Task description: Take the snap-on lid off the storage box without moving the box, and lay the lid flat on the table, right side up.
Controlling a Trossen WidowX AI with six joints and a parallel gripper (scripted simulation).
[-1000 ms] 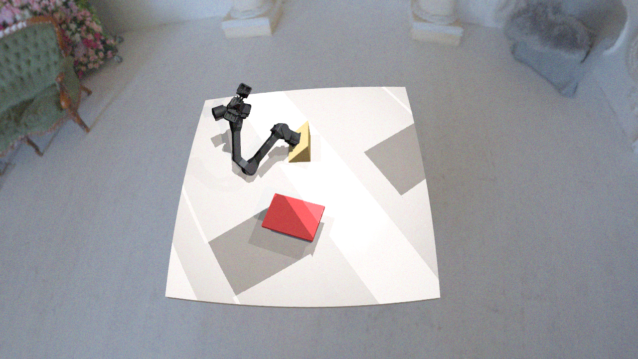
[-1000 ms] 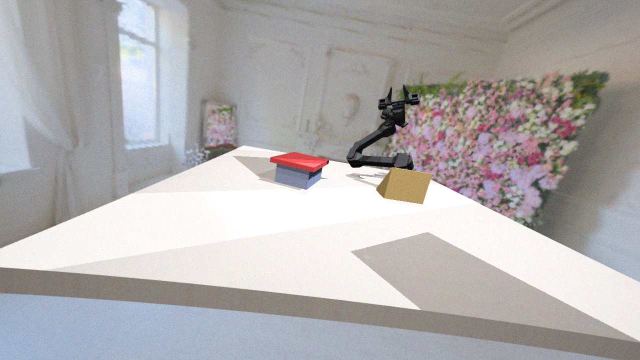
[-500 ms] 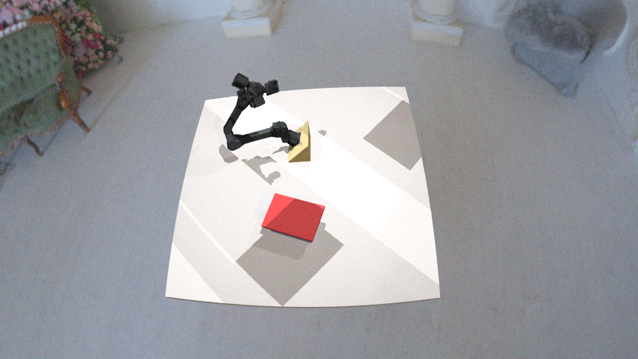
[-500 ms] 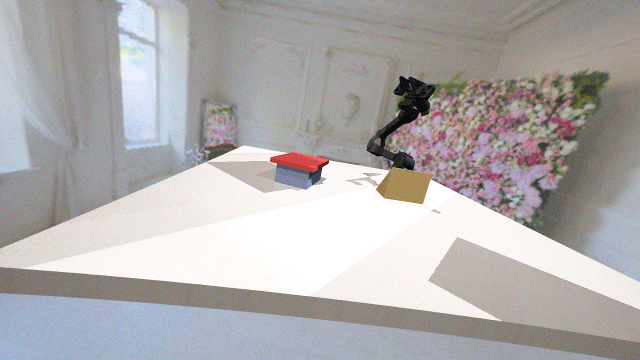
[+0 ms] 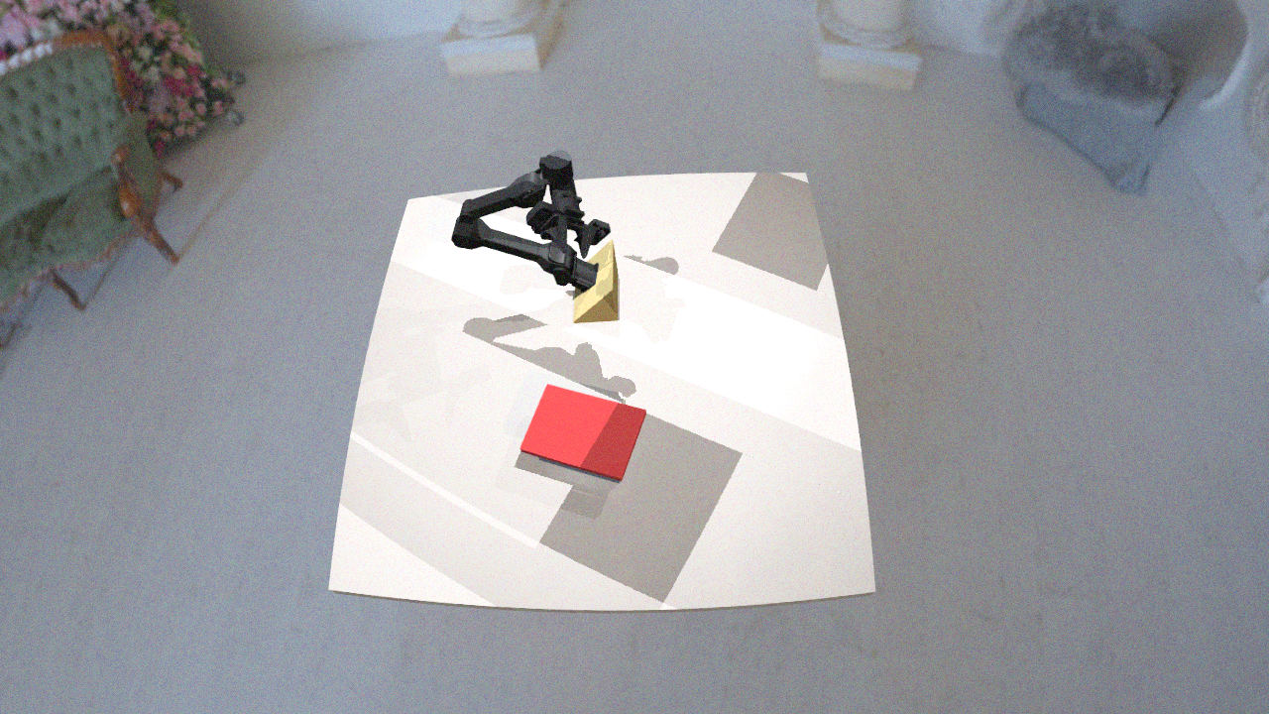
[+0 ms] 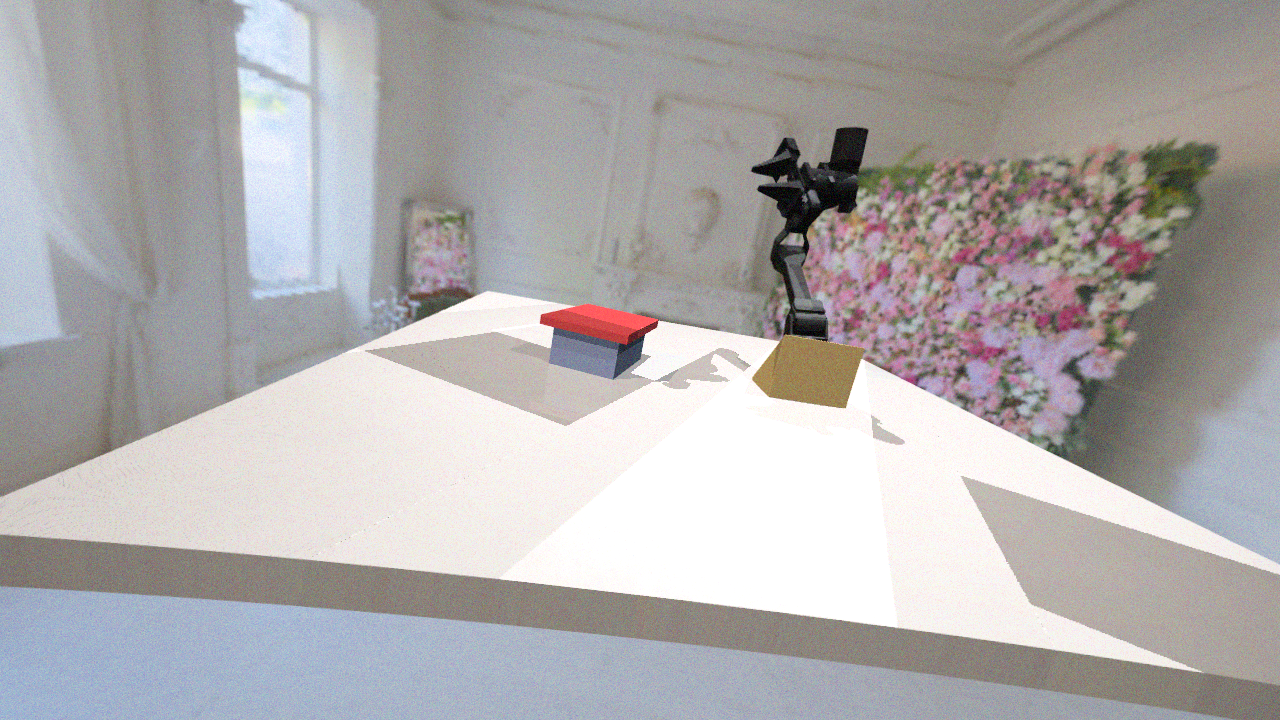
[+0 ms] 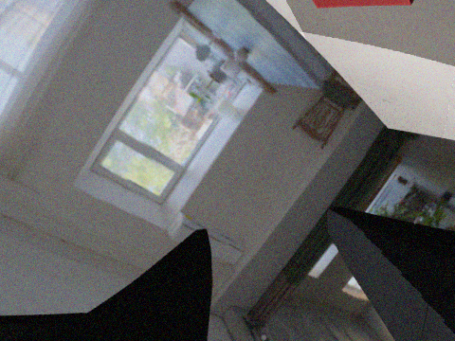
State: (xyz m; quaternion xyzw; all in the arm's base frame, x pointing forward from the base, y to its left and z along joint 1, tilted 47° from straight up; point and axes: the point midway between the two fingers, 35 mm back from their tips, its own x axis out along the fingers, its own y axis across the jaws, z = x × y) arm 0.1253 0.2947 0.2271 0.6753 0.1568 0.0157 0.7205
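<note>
The red lid lies 32 cm below my gripper tip, 24 cm ahead of it and 1 cm to the left of it. Also, from my gripper tip: blue-grey storage box: 36 cm below, 24 cm ahead, 1 cm to the left.
</note>
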